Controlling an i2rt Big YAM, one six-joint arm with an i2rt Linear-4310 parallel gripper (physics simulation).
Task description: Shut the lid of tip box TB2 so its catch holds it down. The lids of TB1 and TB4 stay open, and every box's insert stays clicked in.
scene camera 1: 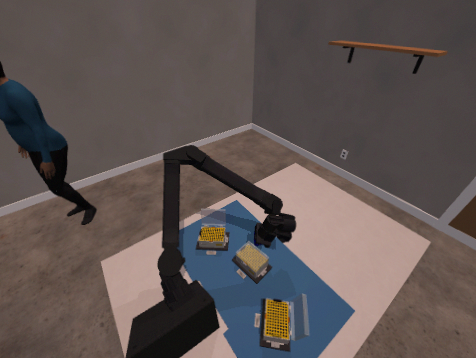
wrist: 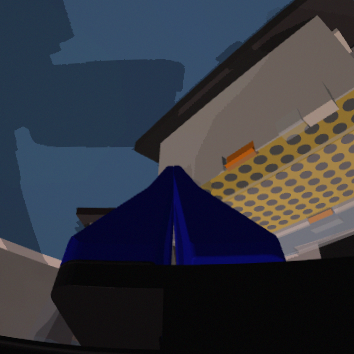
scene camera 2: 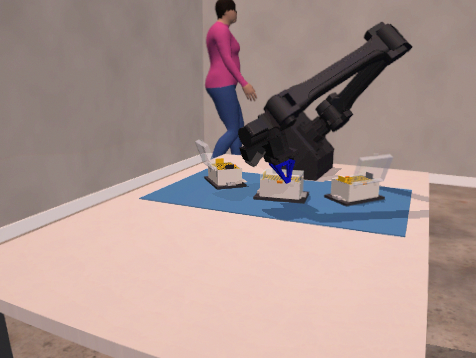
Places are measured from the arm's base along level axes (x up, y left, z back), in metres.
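Pixels of known places: gripper, fingertip midpoint: (scene camera 1: 255,245) (wrist: 173,176) (scene camera 2: 288,182); arm's base at its link origin: (scene camera 1: 180,298) (scene camera 2: 308,137).
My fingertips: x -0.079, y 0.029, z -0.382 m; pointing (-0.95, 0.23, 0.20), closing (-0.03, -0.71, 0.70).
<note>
Ahead of a thing's pixels: the offset from my fingertips to its middle. Level surfaces: height alone.
The middle tip box @(dy -0.034, dx -0.022, dz +0.065 m) (scene camera 1: 252,259) (scene camera 2: 281,187) (wrist: 200,120) stands on a dark base, its yellow insert inside. Its clear lid looks lowered over most of the insert; whether the catch holds cannot be told. The gripper (scene camera 2: 287,181) (wrist: 174,167) is shut and empty, its blue fingertips close to the box's upper edge at one end. In scene camera 1 the arm mostly hides the fingers. A second tip box @(dy +0.173, dx -0.028, dz +0.127 m) (scene camera 1: 212,238) (scene camera 2: 355,191) and a third tip box @(dy -0.257, dx -0.028, dz +0.151 m) (scene camera 1: 276,320) (scene camera 2: 226,177) have raised clear lids. The box labels are too small to read.
The boxes stand on a blue mat @(dx -0.061 m) (scene camera 1: 325,305) (scene camera 2: 200,192) on a pale table @(dx -0.064 m) (scene camera 1: 350,225) (scene camera 2: 210,280). The open boxes flank the middle one. A person in blue (scene camera 1: 32,120) and a person in pink (scene camera 2: 224,60) are beyond the table.
</note>
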